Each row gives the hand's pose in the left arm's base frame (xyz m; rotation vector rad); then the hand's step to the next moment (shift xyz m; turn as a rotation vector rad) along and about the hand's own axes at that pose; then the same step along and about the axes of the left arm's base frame.
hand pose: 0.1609 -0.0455 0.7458 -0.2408 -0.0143 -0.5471
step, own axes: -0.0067 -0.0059 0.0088 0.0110 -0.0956 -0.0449
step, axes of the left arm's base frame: -0.0083 0.0006 0.0093 -0.0423 -0.0950 -0.0215
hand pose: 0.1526 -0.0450 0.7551 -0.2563 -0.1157 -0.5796
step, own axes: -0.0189 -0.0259 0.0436 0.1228 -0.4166 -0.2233
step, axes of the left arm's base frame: -0.0317 0.0009 0.0439 -0.1209 -0.4610 -0.1067
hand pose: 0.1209 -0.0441 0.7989 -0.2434 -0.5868 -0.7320
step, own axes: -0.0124 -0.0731 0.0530 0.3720 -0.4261 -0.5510
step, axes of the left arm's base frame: -0.0798 -0.0246 0.0365 0.1569 -0.7395 -0.2283
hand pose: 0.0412 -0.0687 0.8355 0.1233 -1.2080 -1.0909
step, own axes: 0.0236 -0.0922 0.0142 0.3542 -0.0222 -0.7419
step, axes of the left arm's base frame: -0.0686 -0.0587 -0.0333 0.5546 -0.6024 -0.0768
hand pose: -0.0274 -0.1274 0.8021 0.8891 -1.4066 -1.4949
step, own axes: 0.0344 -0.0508 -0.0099 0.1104 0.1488 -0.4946
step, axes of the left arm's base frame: -0.0095 -0.0367 -0.0492 0.4351 -0.2811 0.1030
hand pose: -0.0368 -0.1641 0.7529 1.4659 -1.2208 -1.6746
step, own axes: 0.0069 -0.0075 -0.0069 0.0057 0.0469 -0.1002
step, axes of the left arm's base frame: 0.0062 -0.0048 -0.0095 0.0895 -0.0490 0.0431
